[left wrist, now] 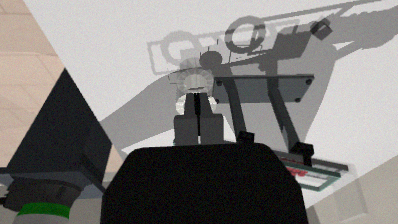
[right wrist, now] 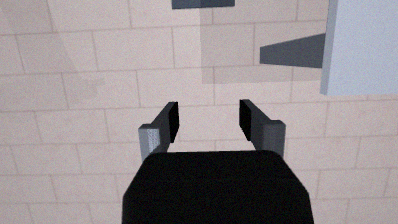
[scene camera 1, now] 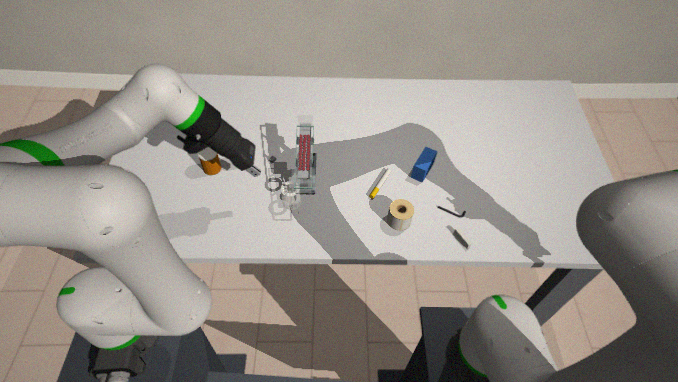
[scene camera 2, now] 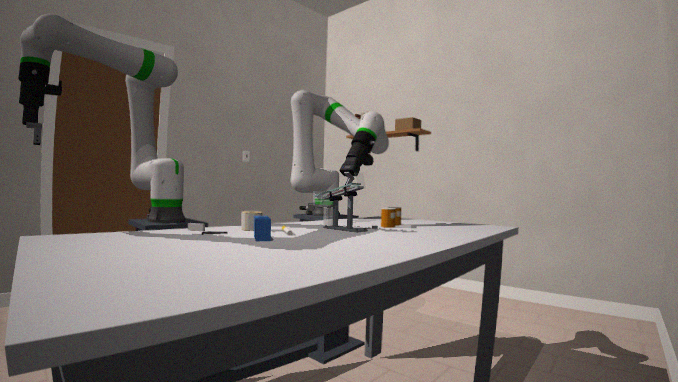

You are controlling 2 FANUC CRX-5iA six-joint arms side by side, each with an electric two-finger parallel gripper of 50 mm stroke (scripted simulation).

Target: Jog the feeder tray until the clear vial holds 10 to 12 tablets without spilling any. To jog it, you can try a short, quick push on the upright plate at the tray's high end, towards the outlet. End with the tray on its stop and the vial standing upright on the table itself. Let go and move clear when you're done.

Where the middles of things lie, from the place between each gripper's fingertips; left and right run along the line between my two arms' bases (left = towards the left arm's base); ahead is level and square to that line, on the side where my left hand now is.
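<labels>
Feeder tray (left wrist: 348, 194): 10 mm below my left hand (scene camera 1: 258, 173), 120 mm ahead of it and 130 mm to the right of it. By its middle, the feeder tray is nearer to my left hand than to my right hand.
Right hand (scene camera 2: 36, 144): 14 cm above the feeder tray, 95 cm to the right of it and 49 cm short of it.
</labels>
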